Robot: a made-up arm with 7 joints.
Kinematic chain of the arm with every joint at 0, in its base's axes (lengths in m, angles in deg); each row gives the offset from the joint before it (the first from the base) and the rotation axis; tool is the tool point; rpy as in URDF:
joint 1: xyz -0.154 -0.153 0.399 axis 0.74 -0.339 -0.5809
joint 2: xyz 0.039 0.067 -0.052 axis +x
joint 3: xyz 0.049 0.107 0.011 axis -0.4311 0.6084 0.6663
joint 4: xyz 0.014 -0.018 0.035 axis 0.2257 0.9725 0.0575
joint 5: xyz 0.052 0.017 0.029 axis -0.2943 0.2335 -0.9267
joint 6: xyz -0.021 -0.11 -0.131 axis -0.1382 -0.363 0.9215
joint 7: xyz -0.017 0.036 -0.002 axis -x
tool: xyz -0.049 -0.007 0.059 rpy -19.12 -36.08 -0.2
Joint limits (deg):
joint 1: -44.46..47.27
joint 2: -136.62..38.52
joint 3: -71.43..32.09
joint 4: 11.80..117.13
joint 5: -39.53..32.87
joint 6: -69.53..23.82
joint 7: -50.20..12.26
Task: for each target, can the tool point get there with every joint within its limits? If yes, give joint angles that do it. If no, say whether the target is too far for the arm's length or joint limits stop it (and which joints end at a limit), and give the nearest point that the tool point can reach.
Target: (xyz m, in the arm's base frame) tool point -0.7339 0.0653 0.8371
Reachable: no: too far | nearest point -0.2538 -0.0453 0.3771 | short by 0.674 m
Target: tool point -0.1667 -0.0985 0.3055
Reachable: yes | joints 9.12 -112.51 -56.84 98.20 8.06 1.20 -18.91
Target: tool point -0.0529 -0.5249 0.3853
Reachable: no: joint limits stop it (at a limit: joint 1, joint 3, joint 4, joint 5, joint 6, joint 7) | nearest point -0.1060 -0.3320 0.3513 | short by 0.203 m
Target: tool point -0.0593 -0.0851 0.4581
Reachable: yes | joints 29.81 -1.16 15.76 102.07 5.24 -54.02 -40.64
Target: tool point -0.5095 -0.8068 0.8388
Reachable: no: too far | nearest point -0.1484 -0.2877 0.4002 | short by 0.770 m
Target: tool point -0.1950 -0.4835 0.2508
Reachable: no: joint limits stop it (at a limit: joint 1, joint 3, joint 4, joint 5, joint 6, joint 7) | nearest point -0.1437 -0.3346 0.2577 | short by 0.158 m
